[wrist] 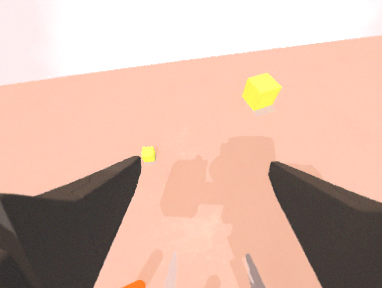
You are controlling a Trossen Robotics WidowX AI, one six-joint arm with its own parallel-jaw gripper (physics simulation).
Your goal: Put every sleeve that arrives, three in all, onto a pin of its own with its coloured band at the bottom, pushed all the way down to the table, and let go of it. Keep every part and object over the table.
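My gripper (205,165) is open, with its two dark fingers wide apart and nothing between them. It is above the table (75,120). A piece of something orange (134,285) shows at the bottom edge, left of the middle; too little of it shows to tell whether it is a pin. No sleeve with a coloured band can be made out in this view.
A larger yellow cube (261,92) is at the upper right, towards the table's far edge. A small yellow cube (148,154) is beside the left fingertip in the view. Two thin grey slivers and several shadows show low in the middle.
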